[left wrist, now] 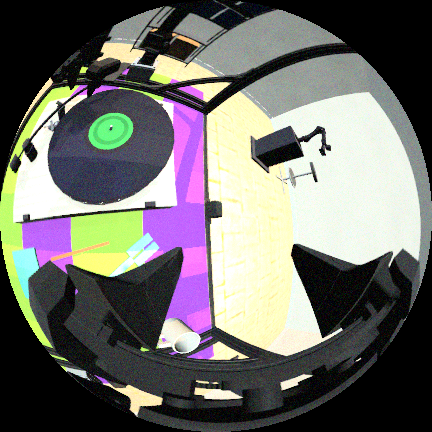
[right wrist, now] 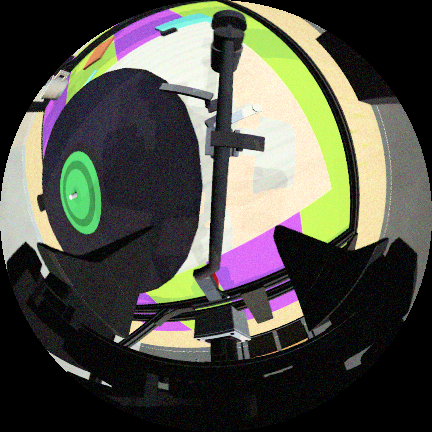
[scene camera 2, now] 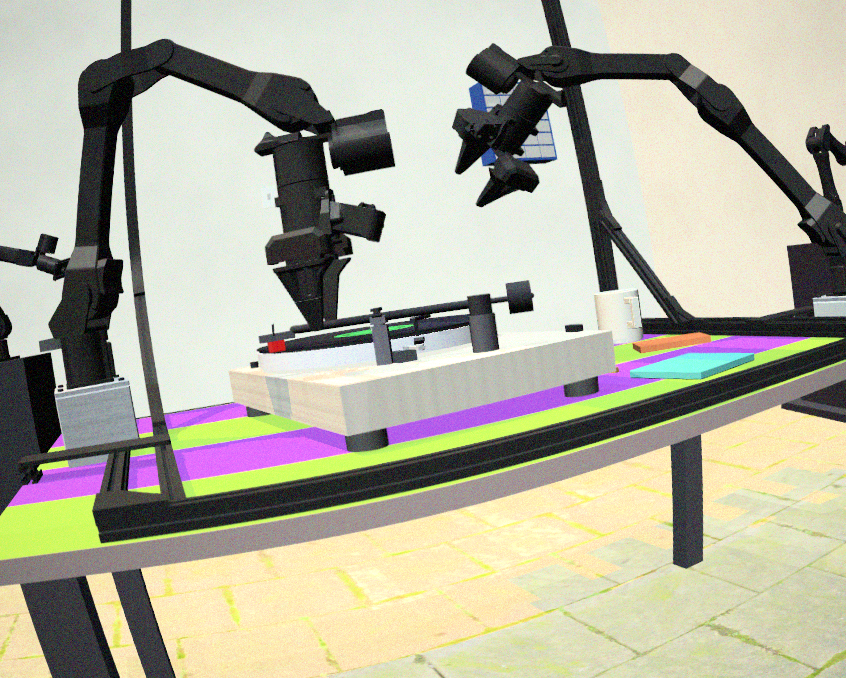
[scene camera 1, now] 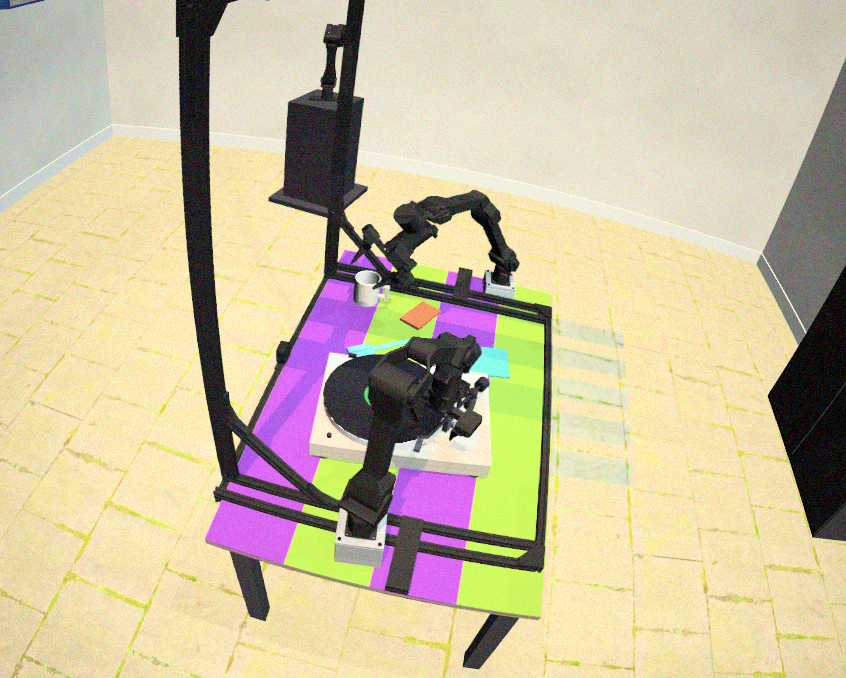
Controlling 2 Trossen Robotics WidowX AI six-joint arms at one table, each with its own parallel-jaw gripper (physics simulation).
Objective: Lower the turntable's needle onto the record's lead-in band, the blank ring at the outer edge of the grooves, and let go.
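Places are measured from the left arm's base along level axes (x ahead, y left, z up), in metres.
Pixels of known places: left gripper, fingertip midpoint: (left wrist: 239, 252) (scene camera 2: 467, 189) (scene camera 1: 361, 276); right gripper, fingertip midpoint: (left wrist: 79, 92) (right wrist: 215, 232) (scene camera 2: 325, 327) (scene camera 1: 434, 430); left arm's base, origin of the base link: (scene camera 1: 500, 279); right arm's base, origin of the base link: (left wrist: 145, 61) (right wrist: 223, 340) (scene camera 2: 89, 384) (scene camera 1: 361, 525).
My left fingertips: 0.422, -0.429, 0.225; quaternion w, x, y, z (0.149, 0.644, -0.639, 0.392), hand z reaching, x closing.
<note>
For each thing: its top centre in the pictures, then the offset to it from my left fingertips, as dx, dy, dz. "spot": a spot on its surface instead.
- black record, middle of its top: (scene camera 2: 373, 330) (right wrist: 75, 194) (left wrist: 110, 128) (scene camera 1: 384, 395) +0.227, +0.099, -0.181
- black tonearm, middle of its top: (right wrist: 224, 110) (scene camera 2: 388, 299) (scene camera 1: 453, 408) +0.276, +0.260, -0.143
- red cartridge, middle of its top: (right wrist: 208, 282) (scene camera 2: 277, 340) +0.381, +0.187, -0.169
- white mug, surface spot: (scene camera 2: 615, 315) spot: -0.238, +0.024, -0.226
- orange block, middle of its top: (scene camera 2: 671, 339) (scene camera 1: 420, 314) -0.222, +0.175, -0.264
- cyan slab, middle of its top: (scene camera 2: 693, 361) (scene camera 1: 488, 360) -0.050, +0.382, -0.264
- upright arm post, surface spot: (scene camera 2: 382, 339) spot: +0.289, +0.260, -0.182
The black record (scene camera 1: 346, 395) (left wrist: 110, 170) (right wrist: 125, 115) with a green label lies on the pale turntable (scene camera 1: 338, 452) (scene camera 2: 459, 374). The black tonearm (scene camera 2: 423, 308) (right wrist: 221, 200) runs along the record's outer side, and its tube appears outside the edge in the right wrist view. Its headshell (right wrist: 210, 287) has a red cartridge (scene camera 2: 276, 346) (right wrist: 215, 279); the needle tip is too small to place exactly. My right gripper (scene camera 2: 322, 325) (right wrist: 215, 232) is open and empty, its fingers close above the headshell end of the arm. My left gripper (scene camera 2: 469, 188) (left wrist: 239, 252) is open and empty, high up and away from the turntable.
A white mug (scene camera 1: 366, 290) (scene camera 2: 615, 315) (left wrist: 187, 340), an orange block (scene camera 1: 420, 315) (scene camera 2: 670, 342) and a cyan slab (scene camera 1: 494, 363) (scene camera 2: 692, 365) lie beyond the turntable in scene camera 1. The upright arm post (scene camera 2: 382, 339) stands beside the tonearm. Black frame rails border the table.
</note>
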